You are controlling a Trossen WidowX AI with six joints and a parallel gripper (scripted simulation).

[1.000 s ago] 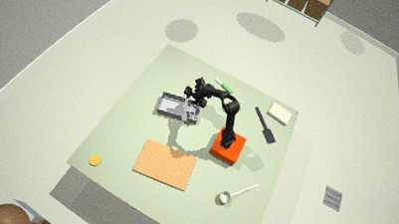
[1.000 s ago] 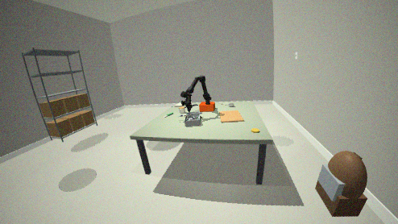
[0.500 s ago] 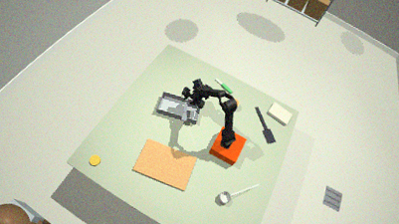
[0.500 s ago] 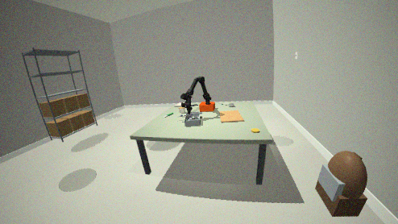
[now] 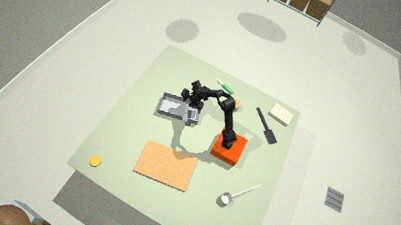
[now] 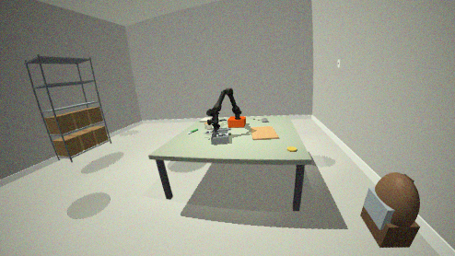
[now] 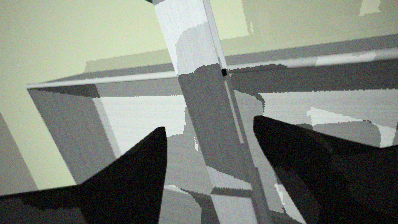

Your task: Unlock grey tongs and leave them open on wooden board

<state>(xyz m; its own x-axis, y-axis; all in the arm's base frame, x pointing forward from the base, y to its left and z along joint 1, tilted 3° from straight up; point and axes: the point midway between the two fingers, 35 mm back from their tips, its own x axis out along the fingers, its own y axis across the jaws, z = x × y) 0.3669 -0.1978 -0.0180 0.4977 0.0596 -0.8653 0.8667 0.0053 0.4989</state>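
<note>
My gripper tip is 20 mm short of the roasting tin, 50 mm to the right of it and 30 mm above it. Round my gripper tip: black spatula 640 mm behind, 110 mm to the right, 50 mm below; jar 340 mm behind, 160 mm to the right, 20 mm below; wooden board 70 mm behind, 470 mm to the left, 50 mm below.
</note>
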